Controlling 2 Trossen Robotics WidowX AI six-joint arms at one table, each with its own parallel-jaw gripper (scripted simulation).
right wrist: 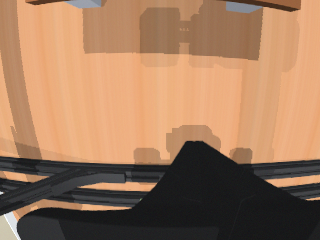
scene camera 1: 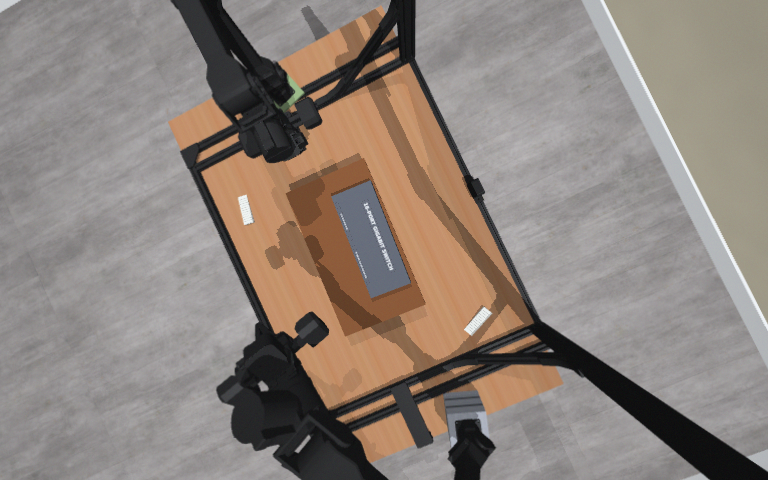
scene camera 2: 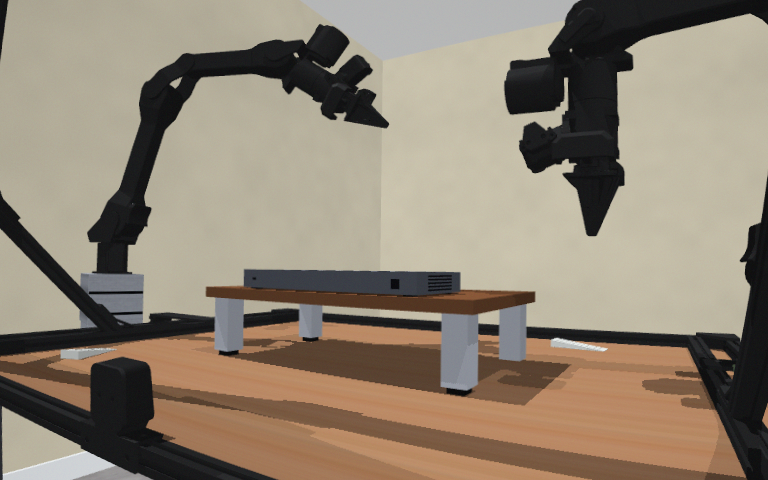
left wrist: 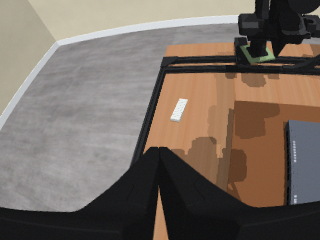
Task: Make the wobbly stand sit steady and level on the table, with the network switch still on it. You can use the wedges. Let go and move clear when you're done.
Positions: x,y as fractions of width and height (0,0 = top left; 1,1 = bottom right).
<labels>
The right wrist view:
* my right gripper: 0.60,0.62
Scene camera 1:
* my left gripper: 0.34,0.68
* my right gripper: 0.38,0.29
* grey network switch: 0.48,0.48
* wooden stand: 0.41,0.43
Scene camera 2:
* my left gripper: 0.50,0.26
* my right gripper: 0.77,0.49
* grey network switch: 0.53,0.59
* wooden stand: 0.60,0.69
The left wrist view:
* my left gripper: 0.50,0.64
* my right gripper: 0.86,0.23
</labels>
